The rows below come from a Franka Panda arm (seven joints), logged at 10 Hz.
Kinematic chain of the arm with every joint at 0, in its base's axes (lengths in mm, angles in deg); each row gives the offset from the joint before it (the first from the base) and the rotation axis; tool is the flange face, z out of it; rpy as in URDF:
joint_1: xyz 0 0 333 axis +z
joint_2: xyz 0 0 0 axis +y
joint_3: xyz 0 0 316 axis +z
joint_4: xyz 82.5 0 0 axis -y
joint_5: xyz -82.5 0 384 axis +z
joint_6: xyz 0 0 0 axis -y
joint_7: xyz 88 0 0 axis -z
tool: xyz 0 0 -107 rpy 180 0 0
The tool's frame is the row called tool.
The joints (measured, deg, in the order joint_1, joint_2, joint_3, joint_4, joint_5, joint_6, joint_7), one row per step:
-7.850 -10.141 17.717 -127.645 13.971 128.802 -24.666
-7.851 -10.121 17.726 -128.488 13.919 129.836 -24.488
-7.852 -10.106 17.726 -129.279 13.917 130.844 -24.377
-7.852 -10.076 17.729 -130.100 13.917 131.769 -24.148
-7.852 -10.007 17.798 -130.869 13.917 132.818 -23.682
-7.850 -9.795 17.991 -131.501 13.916 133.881 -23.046
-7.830 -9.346 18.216 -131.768 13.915 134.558 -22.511
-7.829 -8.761 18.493 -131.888 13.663 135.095 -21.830
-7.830 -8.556 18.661 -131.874 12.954 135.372 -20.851
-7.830 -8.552 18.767 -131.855 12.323 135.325 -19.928
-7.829 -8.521 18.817 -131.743 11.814 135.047 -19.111
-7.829 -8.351 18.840 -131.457 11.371 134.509 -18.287
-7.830 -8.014 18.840 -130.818 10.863 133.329 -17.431
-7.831 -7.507 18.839 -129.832 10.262 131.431 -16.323
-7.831 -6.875 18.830 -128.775 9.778 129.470 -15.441
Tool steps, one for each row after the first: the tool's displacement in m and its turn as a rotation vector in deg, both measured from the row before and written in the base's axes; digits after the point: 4 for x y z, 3 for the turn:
-0.0012 -0.0010 -0.0054 -0.101 -0.146 -0.350
-0.0011 -0.0011 -0.0049 -0.063 -0.183 -0.309
-0.0014 -0.0010 -0.0054 -0.050 -0.038 -0.407
-0.0011 -0.0005 -0.0051 -0.001 -0.134 -0.587
-0.0006 0.0008 -0.0052 0.052 -0.113 -0.620
0.0004 0.0016 -0.0048 0.108 0.128 -0.393
0.0009 0.0020 -0.0050 -0.041 0.249 -0.335
0.0005 0.0012 -0.0012 -0.381 -0.021 -0.432
-0.0002 0.0008 0.0000 -0.361 0.087 -0.435
0.0000 0.0005 0.0001 -0.269 0.244 -0.422
0.0005 0.0004 -0.0001 -0.184 0.472 -0.457
0.0012 0.0006 0.0002 -0.204 0.918 -0.392
0.0016 0.0009 0.0004 -0.245 1.469 -0.509
0.0019 0.0008 -0.0002 -0.193 1.567 -0.366

